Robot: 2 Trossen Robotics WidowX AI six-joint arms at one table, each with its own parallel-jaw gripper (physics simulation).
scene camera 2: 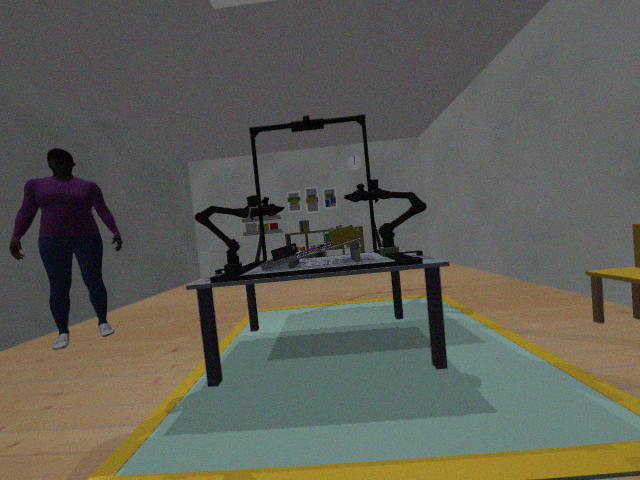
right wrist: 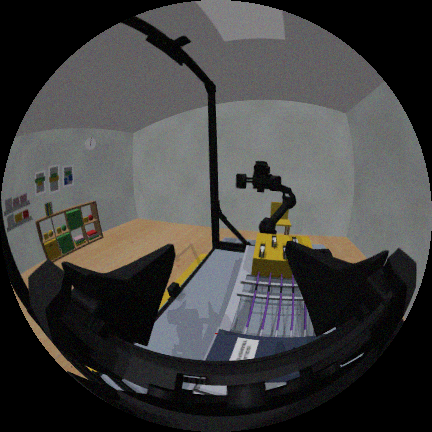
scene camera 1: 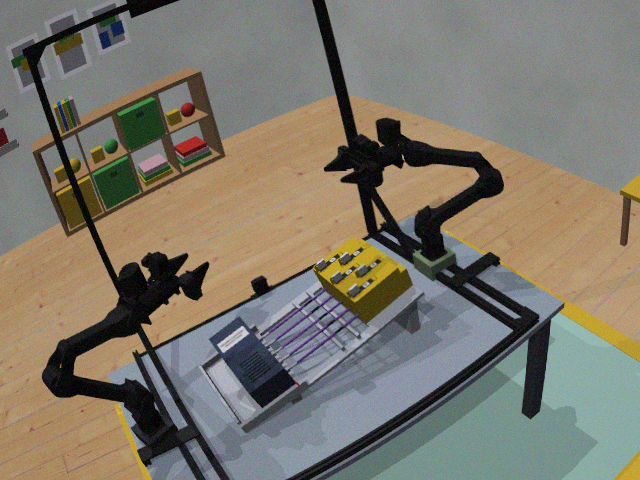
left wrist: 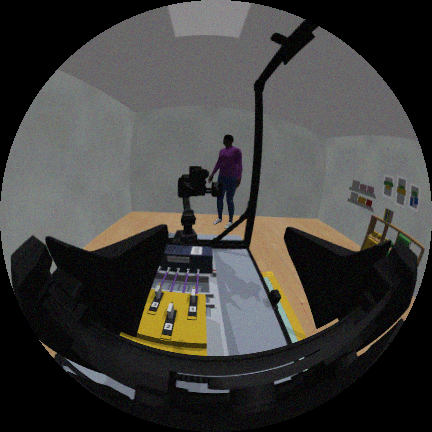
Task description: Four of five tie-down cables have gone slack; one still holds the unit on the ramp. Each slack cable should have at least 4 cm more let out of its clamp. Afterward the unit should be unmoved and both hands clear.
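Observation:
The left gripper (scene camera 1: 332, 175) is open and holds nothing; the right wrist view shows the left gripper (right wrist: 255, 180), and so does the left wrist view, with the left gripper (left wrist: 228, 232). Also open and holding nothing is the right gripper (scene camera 1: 197, 258), which can be seen in the right wrist view as the right gripper (right wrist: 231, 249) and in the left wrist view as the right gripper (left wrist: 206, 191). A dark blue unit (scene camera 1: 263, 376) is part of the scene too, and the left wrist view shows the dark blue unit (left wrist: 193, 258).

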